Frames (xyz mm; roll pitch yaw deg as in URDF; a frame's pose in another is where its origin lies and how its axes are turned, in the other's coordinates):
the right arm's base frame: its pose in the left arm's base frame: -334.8 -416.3 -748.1 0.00 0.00 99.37
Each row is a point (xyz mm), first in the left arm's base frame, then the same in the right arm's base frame.
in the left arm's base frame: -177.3 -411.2 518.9
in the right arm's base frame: -20.6 -156.2 1267.0
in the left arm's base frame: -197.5 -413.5 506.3
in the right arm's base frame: -19.6 -135.9 1254.4
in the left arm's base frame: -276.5 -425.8 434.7
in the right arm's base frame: -18.9 -56.0 1182.8
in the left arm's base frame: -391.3 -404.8 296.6
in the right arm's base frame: 20.5 53.9 1044.7
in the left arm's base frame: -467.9 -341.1 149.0
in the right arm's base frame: 95.9 119.1 897.1
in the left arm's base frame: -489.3 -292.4 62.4
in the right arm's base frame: 147.4 132.3 810.5
